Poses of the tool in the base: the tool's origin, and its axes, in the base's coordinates. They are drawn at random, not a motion.
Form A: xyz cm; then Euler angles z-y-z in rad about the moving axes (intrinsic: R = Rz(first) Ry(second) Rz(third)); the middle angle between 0 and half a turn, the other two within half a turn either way.
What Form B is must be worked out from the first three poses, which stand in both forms.
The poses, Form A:
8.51, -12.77, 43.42, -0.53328, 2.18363, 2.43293
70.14, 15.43, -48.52, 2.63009, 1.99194, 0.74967
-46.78, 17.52, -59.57, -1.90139, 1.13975, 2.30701
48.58, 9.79, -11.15, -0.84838, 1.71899, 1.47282
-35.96, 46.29, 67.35, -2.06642, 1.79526, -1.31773
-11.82, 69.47, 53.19, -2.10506, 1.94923, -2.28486
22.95, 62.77, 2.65, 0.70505, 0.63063, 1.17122
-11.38, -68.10, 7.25, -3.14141, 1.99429, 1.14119
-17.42, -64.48, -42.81, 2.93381, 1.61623, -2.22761
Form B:
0.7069, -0.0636, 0.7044, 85.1; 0.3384, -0.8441, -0.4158, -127.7; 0.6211, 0.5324, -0.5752, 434.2; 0, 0, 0, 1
-0.0726, -0.6012, -0.7958, 701.4; -0.7406, -0.5019, 0.4467, 154.3; -0.6680, 0.6219, -0.4088, -485.2; 0, 0, 0, 1
0.7920, -0.5346, -0.2949, -467.8; 0.0248, 0.5108, -0.8593, 175.2; 0.6101, 0.6732, 0.4178, -595.7; 0, 0, 0, 1
0.7371, 0.1705, 0.6540, 485.8; 0.6689, -0.0456, -0.7420, 97.9; -0.0967, 0.9843, -0.1477, -111.5; 0, 0, 0, 1
-0.8252, 0.3227, -0.4636, -359.6; 0.5095, 0.0705, -0.8576, 462.9; -0.2441, -0.9439, -0.2226, 673.5; 0, 0, 0, 1
-0.7736, -0.4215, -0.4732, -118.2; 0.1766, 0.5738, -0.7997, 694.7; 0.6086, -0.7022, -0.3695, 531.9; 0, 0, 0, 1
-0.3577, -0.8188, 0.4491, 229.5; 0.9052, -0.1859, 0.3821, 627.7; -0.2294, 0.5432, 0.8077, 26.5; 0, 0, 0, 1
0.1713, -0.3735, -0.9117, -113.8; -0.9091, -0.4166, -0.0002, -681.0; -0.3797, 0.8288, -0.4109, 72.5; 0, 0, 0, 1
0.1362, 0.1612, -0.9775, -174.2; 0.7806, 0.5900, 0.2061, -644.8; 0.6100, -0.7911, -0.0454, -428.1; 0, 0, 0, 1

